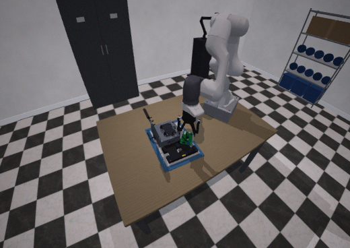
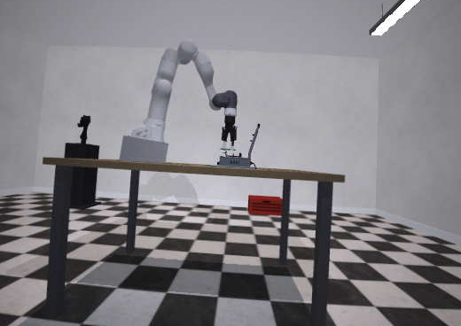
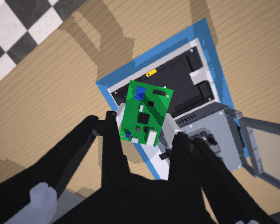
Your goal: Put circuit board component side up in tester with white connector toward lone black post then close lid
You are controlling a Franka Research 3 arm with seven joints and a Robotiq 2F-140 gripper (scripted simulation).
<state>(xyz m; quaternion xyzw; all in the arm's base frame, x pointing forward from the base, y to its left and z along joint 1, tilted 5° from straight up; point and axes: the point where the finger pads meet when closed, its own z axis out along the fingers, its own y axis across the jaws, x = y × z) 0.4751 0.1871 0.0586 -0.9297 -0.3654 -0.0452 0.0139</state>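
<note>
Right now the green circuit board is 2 cm below my hand. The rest, counted from my hand: tester lid: 16 cm ahead, 19 cm to the right, 4 cm above.
</note>
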